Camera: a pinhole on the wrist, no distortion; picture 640 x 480 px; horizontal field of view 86.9 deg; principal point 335.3 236.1 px. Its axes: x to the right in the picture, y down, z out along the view. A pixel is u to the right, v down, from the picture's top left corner.
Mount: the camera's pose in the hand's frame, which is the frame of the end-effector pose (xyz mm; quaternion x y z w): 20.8 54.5 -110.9 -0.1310 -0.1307 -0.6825 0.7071
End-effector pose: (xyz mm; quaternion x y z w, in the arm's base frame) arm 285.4 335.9 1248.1 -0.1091 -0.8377 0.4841 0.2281
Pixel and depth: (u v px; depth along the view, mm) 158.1 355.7 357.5
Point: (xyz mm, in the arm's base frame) 75.9 459.8 908.2
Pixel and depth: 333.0 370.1 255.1
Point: 113.5 366.3 1096.7
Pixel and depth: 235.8 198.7 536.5
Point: 149.7 264.6 753.5
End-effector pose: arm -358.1 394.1 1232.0 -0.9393 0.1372 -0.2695 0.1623
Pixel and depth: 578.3 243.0 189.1
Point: -271.4 413.8 1154.2
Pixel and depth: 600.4 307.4 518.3
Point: 65.4 585.3 930.7
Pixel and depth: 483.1 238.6 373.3
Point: -179.5 418.4 992.3
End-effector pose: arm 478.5 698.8 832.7 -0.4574 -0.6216 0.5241 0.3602
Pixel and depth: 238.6 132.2 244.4
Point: 451.4 620.8 614.9
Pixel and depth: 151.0 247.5 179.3
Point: 492.6 720.2 621.1
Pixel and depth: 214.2 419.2 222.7
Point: 413.3 814.2 605.7
